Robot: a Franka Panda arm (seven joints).
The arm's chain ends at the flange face. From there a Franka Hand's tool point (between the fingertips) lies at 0.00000 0.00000 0.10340 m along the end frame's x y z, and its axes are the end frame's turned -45 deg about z.
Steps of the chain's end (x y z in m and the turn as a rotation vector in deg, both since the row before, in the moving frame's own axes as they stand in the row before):
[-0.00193 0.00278 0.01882 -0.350 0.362 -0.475]
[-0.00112 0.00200 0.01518 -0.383 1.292 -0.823]
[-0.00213 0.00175 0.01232 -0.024 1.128 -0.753]
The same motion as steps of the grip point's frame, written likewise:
[-0.00331 0.00151 0.01882 -0.503 0.008 -0.475]
[-0.00103 0.00275 0.01515 -1.184 0.643 -0.823]
[-0.00133 0.00119 0.01230 -0.815 0.781 -0.753]

